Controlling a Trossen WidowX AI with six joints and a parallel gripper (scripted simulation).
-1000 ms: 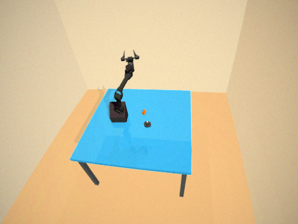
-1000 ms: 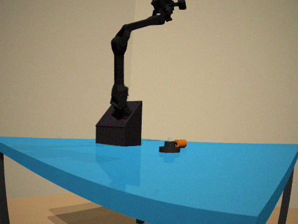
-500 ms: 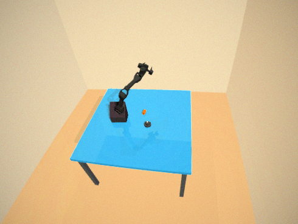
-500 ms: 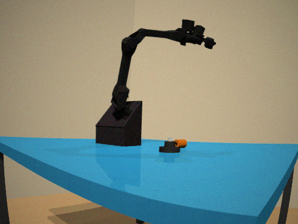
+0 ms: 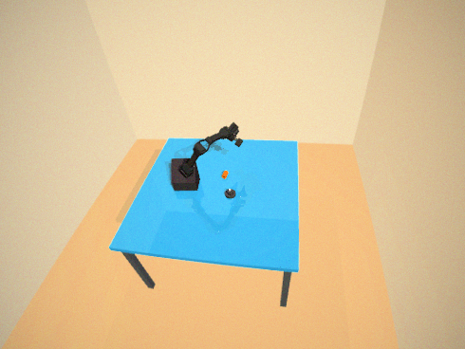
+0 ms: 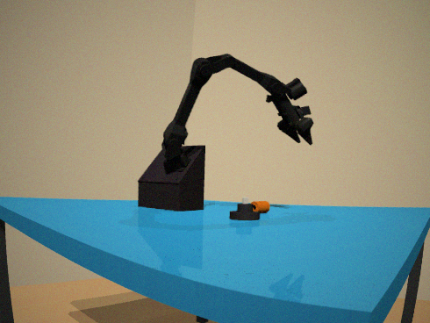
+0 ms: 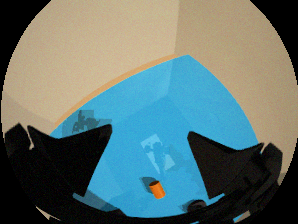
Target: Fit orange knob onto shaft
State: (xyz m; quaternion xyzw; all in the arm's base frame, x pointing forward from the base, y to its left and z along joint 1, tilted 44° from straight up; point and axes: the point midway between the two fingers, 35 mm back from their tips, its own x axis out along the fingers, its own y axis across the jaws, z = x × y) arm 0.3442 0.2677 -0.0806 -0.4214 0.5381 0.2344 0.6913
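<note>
The orange knob lies 10 cm behind my gripper tip, 14 cm to the right of it and 23 cm below it. Round my gripper tip: round pedestal: 4 cm behind, 36 cm to the right, 22 cm below.
</note>
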